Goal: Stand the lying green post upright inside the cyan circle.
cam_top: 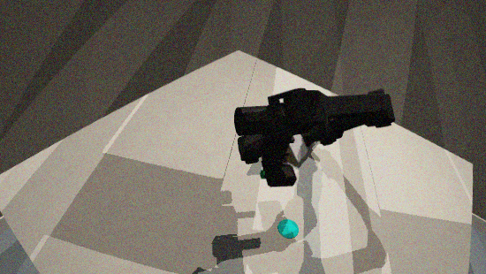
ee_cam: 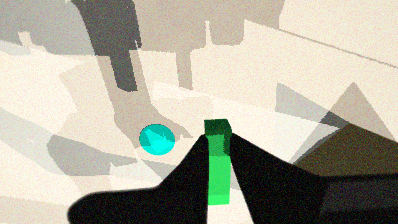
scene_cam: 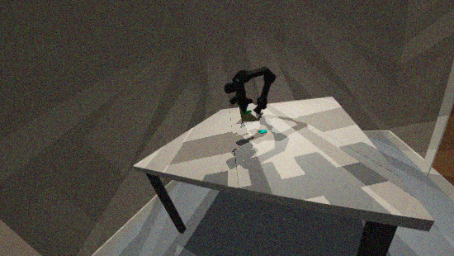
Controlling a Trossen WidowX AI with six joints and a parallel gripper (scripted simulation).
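The cyan circle lies 14 cm below my gripper tip and 11 cm to the left of it. From my gripper tip the other things lie so: green post 2 cm behind, 1 cm to the left.
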